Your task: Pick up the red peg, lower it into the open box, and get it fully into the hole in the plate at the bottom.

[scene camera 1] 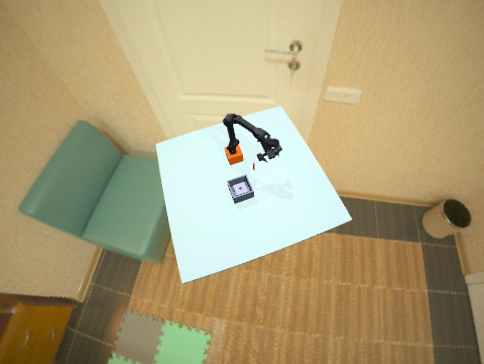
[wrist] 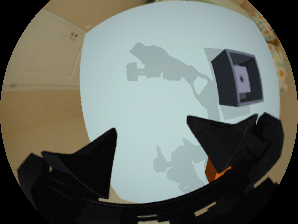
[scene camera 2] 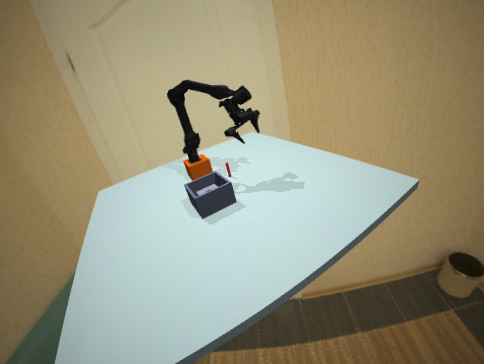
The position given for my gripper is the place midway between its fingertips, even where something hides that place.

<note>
In view: my gripper (wrist: 152, 125) and a dark grey box (wrist: 223, 66).
</note>
